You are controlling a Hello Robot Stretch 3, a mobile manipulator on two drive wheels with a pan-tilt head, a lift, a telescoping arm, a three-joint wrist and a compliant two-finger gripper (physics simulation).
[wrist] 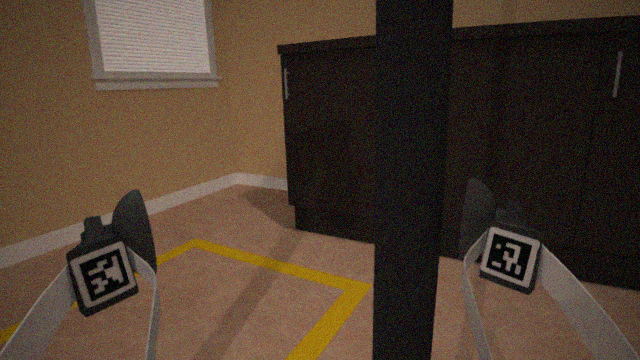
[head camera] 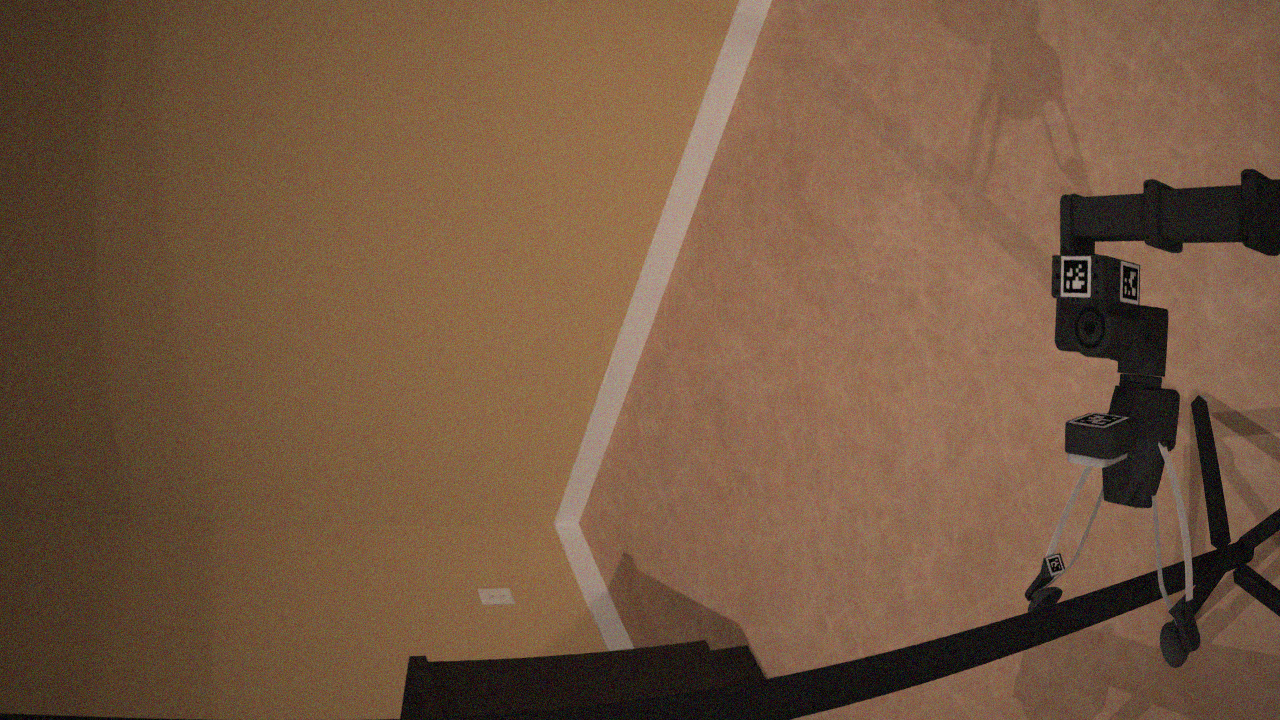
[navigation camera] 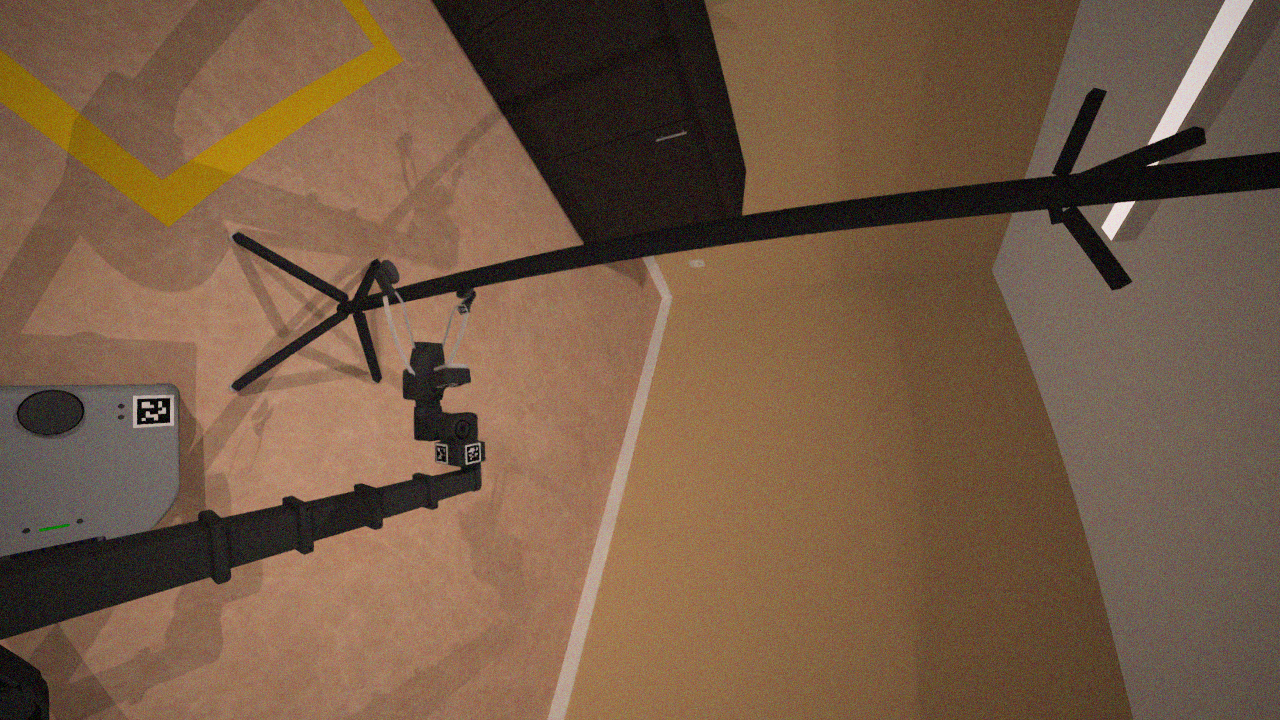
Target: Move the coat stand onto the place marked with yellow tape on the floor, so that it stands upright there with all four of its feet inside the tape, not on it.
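Seen in the pictures: gripper, between the fingertips: point(wrist: 308, 213) point(head camera: 1102, 641) point(navigation camera: 430, 271); robot's base, origin of its link: point(navigation camera: 54, 410).
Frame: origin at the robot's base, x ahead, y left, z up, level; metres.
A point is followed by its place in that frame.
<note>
The black coat stand point(head camera: 895, 664) @(x 0.223, y -0.463, z 0.882 m) point(navigation camera: 850, 211) @(x 0.232, y -0.458, z 1.289 m) point(wrist: 411, 150) @(x 0.219, y -0.470, z 0.683 m) stands upright on its four feet, outside the yellow tape square point(navigation camera: 277, 127) @(x 0.745, y -0.339, z 0.001 m) point(wrist: 280, 266) @(x 1.382, y -0.323, z 0.001 m). In the navigation view one foot lies a little way off the nearest tape corner. My gripper point(head camera: 1111, 617) @(x 0.245, y -0.426, z 0.648 m) point(navigation camera: 426, 286) @(x 0.245, y -0.426, z 0.648 m) is open, low near the pole. In the wrist view the pole shows between the two fingertips, closer to the right one, with a gap to the left one. Whether it is as deep as the pads I cannot tell. The pole's top hooks show in the navigation view.
A dark cabinet point(head camera: 572, 687) @(x 0.823, y -1.794, z 0.545 m) point(navigation camera: 617, 116) @(x 1.139, y -1.292, z 0.543 m) point(wrist: 330, 140) @(x 1.596, y -0.564, z 0.489 m) stands against the wall beyond the pole. A white baseboard point(head camera: 662, 268) @(x -0.167, y -2.462, z 0.034 m) point(navigation camera: 617, 492) @(x -0.674, y -2.129, z 0.057 m) edges the wall. A window point(wrist: 155, 40) @(x 2.293, y 0.409, z 1.040 m) is at the upper left. My base point(navigation camera: 89, 474) @(x -0.108, y -0.043, z 0.160 m) and extended arm point(navigation camera: 331, 519) @(x -0.103, y -0.219, z 0.754 m) are at the lower left.
</note>
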